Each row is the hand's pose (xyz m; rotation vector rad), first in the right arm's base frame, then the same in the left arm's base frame.
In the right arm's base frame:
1: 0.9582 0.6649 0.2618 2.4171 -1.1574 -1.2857
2: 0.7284 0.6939 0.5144 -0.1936 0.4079 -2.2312
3: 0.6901 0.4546 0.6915 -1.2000 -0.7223 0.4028
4: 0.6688 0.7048 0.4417 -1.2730 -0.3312 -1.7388
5: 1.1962 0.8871 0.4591 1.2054 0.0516 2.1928
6: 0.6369 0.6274 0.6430 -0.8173 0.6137 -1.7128
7: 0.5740 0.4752 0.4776 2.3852 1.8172 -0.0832
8: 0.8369 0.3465 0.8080 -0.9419 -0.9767 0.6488
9: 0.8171 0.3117 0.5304 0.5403 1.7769 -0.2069
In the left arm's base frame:
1: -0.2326 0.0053 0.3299 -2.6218 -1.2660 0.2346
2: -0.2257 -0.3295 0.2566 0.6236 0.5129 -0.4378
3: 0.0328 -0.4740 0.3054 0.2950 -2.1504 0.7040
4: -0.2424 -0.2976 0.1691 0.4020 -0.6080 -0.6984
5: -0.4398 -0.0716 0.6399 -0.2434 0.2761 -2.0174
6: -0.1423 -0.4781 0.2394 0.1534 0.0552 -0.1702
7: -0.0072 -0.3497 0.0990 -0.3339 -2.5845 -1.5823
8: 0.1479 -0.4894 0.4879 0.5930 -2.3980 0.8985
9: 0.1527 -0.2562 0.3321 -0.2342 1.0201 1.6400

